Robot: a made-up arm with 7 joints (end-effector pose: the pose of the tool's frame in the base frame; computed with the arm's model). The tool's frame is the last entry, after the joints.
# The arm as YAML. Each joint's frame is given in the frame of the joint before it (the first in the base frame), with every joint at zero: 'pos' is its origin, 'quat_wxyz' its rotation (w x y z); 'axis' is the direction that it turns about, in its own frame. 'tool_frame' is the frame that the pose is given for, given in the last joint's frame.
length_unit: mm
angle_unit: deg
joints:
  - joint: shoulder
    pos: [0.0, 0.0, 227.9]
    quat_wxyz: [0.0, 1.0, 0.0, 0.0]
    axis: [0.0, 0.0, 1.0]
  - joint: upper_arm
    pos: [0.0, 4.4, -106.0]
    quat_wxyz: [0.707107, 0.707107, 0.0, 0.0]
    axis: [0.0, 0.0, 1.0]
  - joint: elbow
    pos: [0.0, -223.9, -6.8]
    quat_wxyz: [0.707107, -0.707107, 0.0, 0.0]
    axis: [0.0, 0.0, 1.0]
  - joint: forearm
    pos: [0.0, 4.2, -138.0]
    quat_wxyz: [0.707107, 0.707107, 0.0, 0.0]
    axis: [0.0, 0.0, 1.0]
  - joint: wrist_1
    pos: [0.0, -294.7, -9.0]
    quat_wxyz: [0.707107, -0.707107, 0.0, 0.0]
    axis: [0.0, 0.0, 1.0]
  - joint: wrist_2
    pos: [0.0, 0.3, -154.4]
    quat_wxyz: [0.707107, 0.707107, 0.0, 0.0]
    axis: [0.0, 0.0, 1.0]
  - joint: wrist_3
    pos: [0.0, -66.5, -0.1]
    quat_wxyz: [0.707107, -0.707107, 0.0, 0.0]
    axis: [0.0, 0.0, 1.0]
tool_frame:
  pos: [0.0, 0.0, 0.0]
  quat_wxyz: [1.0, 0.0, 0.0, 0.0]
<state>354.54 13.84 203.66 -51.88 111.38 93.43 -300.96</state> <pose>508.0 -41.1 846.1 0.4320 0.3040 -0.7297 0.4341</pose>
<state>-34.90 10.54 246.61 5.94 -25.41 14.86 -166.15</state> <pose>82.3 123.5 1194.0 0.9782 -0.1586 0.1117 0.0741</pose>
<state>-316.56 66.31 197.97 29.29 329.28 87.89 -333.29</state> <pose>443.2 -346.8 868.0 0.4152 0.8099 0.0215 0.4138</pose>
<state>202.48 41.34 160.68 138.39 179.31 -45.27 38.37</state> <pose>256.9 -1.4 489.6 -0.2118 -0.2444 0.2801 0.9039</pose>
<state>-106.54 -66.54 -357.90 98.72 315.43 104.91 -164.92</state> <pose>13.0 -61.4 819.9 0.4681 -0.0132 0.8525 0.2324</pose>
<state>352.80 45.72 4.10 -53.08 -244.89 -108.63 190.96</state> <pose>224.4 84.8 1011.4 0.5384 0.2365 -0.5909 0.5522</pose>
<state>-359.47 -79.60 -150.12 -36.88 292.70 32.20 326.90</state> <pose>-719.4 -166.8 713.3 -0.5488 0.5450 -0.0905 0.6274</pose>
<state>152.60 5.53 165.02 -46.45 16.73 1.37 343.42</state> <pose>-331.0 -282.7 1014.4 -0.8415 -0.3317 -0.4004 0.1468</pose>
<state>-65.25 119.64 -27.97 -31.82 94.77 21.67 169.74</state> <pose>491.1 655.1 133.9 -0.1795 -0.6321 0.5439 0.5219</pose>
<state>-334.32 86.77 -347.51 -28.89 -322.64 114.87 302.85</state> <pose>658.7 -344.7 544.8 -0.1754 0.3483 0.5812 0.7142</pose>
